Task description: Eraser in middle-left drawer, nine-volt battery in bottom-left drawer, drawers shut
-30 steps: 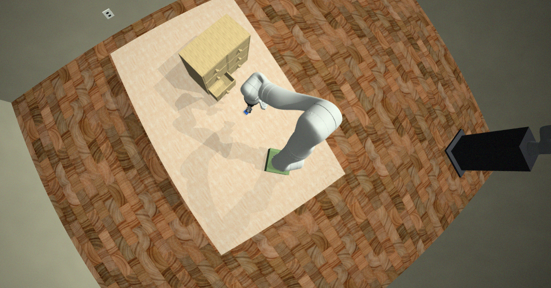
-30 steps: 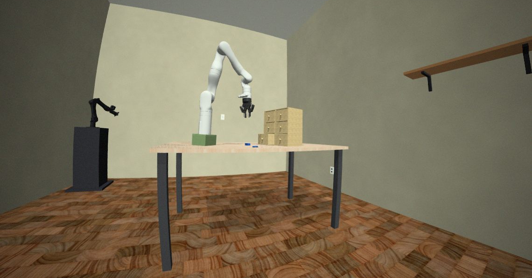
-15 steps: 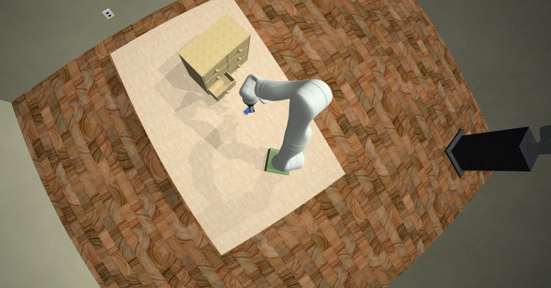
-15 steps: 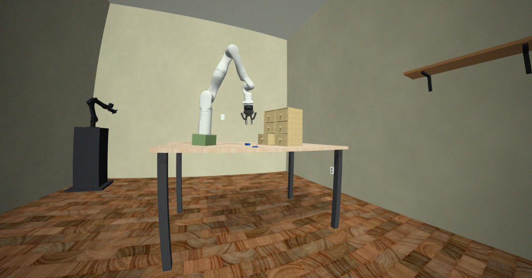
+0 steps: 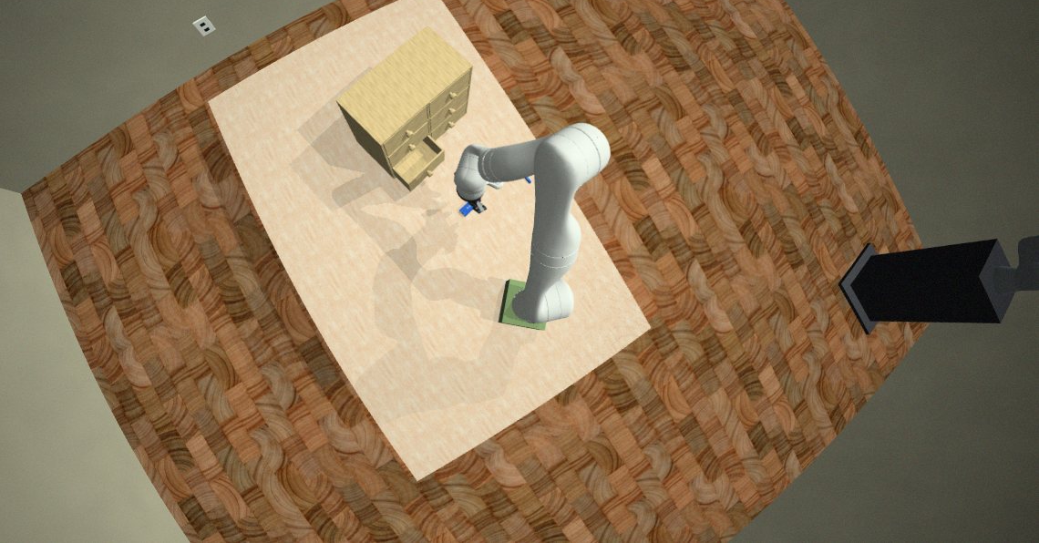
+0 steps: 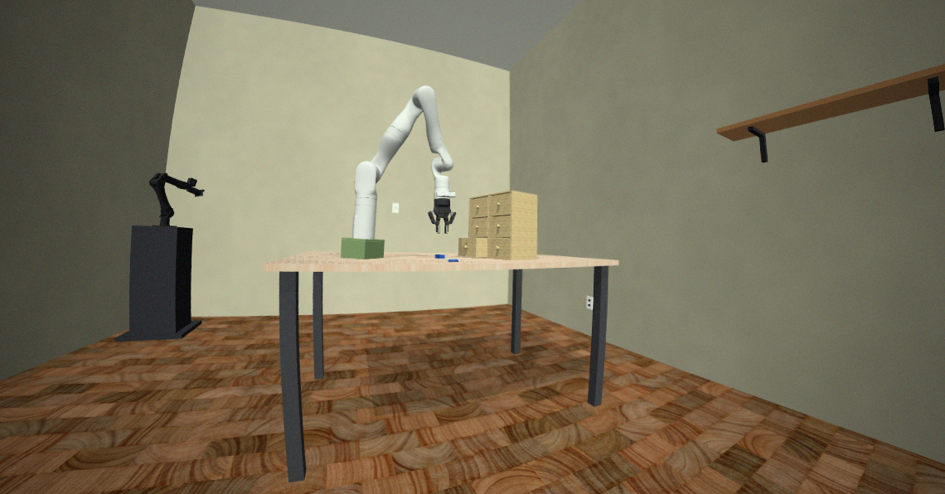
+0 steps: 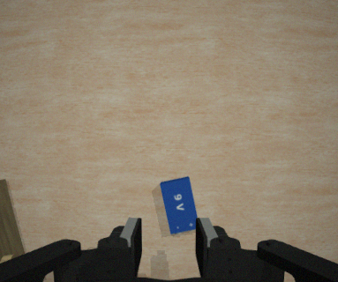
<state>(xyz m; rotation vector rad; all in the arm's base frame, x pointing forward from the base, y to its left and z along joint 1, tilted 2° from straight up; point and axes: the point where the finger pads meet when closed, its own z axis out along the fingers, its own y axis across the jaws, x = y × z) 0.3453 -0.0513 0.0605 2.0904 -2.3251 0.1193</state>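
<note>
Now: hand 13 cm above the blue nine-volt battery, 1 cm to the right of it and 1 cm past it. The rest, counted from my hand: red eraser: 34 cm ahead, 4 cm to the left, 1 cm below; then thin blue stick: 21 cm to the right, 13 cm below, 4 cm behind.
</note>
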